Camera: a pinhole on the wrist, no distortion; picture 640 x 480 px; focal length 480.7 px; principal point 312.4 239.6 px. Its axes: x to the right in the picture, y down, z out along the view. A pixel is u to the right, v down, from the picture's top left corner.
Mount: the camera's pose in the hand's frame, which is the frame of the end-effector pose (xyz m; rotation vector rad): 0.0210 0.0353 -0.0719 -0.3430 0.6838 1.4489
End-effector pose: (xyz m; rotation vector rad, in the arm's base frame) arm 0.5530 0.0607 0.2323 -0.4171 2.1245 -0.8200
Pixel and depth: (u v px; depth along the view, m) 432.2 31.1 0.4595
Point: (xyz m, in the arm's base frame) 0.4869 0.0991 -0.2837
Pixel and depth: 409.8 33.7 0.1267
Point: 0.4875 0.0988 0.0900
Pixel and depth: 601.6 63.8 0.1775
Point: 0.4636 0.1621 0.0215
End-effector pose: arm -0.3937 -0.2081 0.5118 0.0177 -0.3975 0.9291
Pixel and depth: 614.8 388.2 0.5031
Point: -0.9310 0.1097 0.5465
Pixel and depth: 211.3 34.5 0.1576
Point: -0.4228 -0.0661 0.5912
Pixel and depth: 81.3 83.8 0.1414
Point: -0.4124 -0.1078 0.6005
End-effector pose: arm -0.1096 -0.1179 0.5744 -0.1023 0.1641 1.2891
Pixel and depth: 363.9 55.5 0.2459
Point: -0.2453 0.1065 0.6296
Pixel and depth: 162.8 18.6 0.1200
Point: -0.1490 0.0038 0.5897
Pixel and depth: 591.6 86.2 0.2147
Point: -0.3190 0.0782 0.5584
